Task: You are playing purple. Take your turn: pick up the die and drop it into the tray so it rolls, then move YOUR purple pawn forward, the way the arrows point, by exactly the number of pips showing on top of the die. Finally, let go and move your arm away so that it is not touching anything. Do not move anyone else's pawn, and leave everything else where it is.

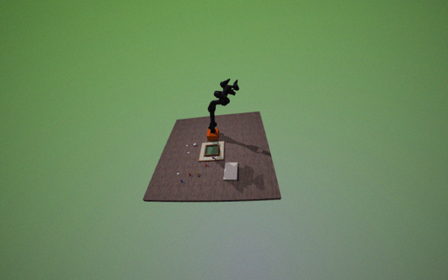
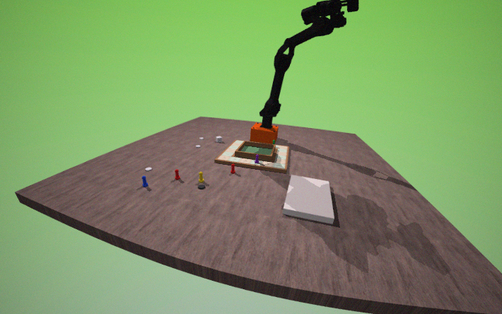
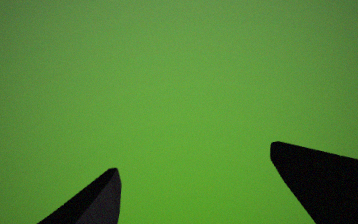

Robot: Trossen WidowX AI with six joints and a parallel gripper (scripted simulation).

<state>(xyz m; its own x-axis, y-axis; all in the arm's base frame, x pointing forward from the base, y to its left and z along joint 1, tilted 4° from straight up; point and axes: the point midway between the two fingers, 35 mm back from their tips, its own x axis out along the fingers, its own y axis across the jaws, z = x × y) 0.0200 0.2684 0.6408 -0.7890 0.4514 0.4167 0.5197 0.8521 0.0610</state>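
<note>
The die is 70 cm below my gripper tip, 54 cm to the right of it and 16 cm ahead of it. Also, from my gripper tip: purple pawn (68 cm below, 37 cm ahead, 28 cm to the right); then green pawn (68 cm below, 25 cm to the right, 15 cm ahead); then tray (70 cm below, 31 cm to the right, 26 cm ahead).
</note>
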